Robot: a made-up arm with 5 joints.
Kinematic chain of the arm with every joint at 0, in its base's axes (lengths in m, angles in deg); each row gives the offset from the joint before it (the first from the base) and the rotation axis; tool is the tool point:
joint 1: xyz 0 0 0.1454 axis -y
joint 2: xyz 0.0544 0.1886 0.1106 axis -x
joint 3: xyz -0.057 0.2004 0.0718 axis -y
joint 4: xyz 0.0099 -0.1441 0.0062 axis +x
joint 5: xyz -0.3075 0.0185 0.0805 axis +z
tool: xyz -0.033 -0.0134 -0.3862
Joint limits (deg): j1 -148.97..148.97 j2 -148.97..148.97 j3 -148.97..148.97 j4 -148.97..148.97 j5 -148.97..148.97
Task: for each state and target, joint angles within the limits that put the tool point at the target. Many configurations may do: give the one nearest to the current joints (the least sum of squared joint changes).
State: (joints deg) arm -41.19 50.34 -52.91 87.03 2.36
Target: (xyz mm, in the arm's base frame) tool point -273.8 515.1 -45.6
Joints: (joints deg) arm -5.80 83.93 -44.46 83.67 -4.62
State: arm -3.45 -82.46 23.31 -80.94 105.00
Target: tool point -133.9 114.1 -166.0
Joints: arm 43.18 -101.39 14.08 -109.61 85.66
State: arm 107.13 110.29 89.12 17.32 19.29
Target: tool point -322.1 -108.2 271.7
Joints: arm 108.64 144.14 80.25 18.13 11.72
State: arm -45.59 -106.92 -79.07 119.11 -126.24
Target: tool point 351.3 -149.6 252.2
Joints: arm -5.78 -117.50 -102.18 146.42 -139.77
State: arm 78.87 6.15 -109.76 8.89 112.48
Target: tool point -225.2 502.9 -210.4
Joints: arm 102.96 33.05 -87.31 20.96 115.65
